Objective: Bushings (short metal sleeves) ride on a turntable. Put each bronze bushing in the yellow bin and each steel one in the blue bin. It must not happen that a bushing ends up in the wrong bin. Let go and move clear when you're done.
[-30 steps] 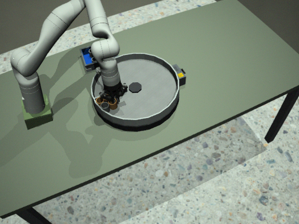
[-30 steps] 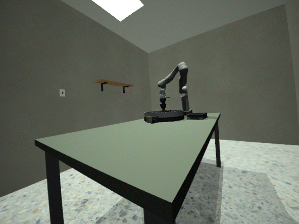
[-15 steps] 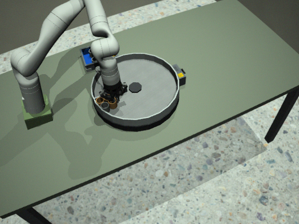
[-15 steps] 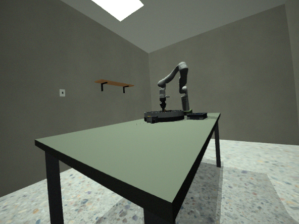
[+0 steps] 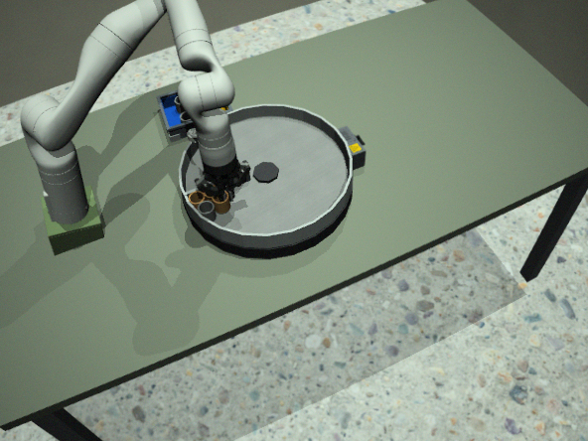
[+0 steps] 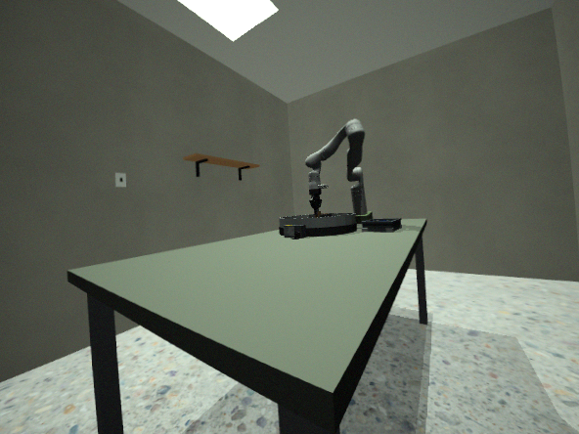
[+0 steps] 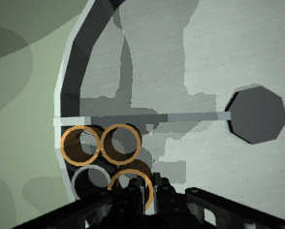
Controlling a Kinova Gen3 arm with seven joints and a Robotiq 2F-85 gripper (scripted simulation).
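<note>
The turntable lies 11 cm ahead of my hand, 8 cm to the left of it and 5 cm below it.
</note>
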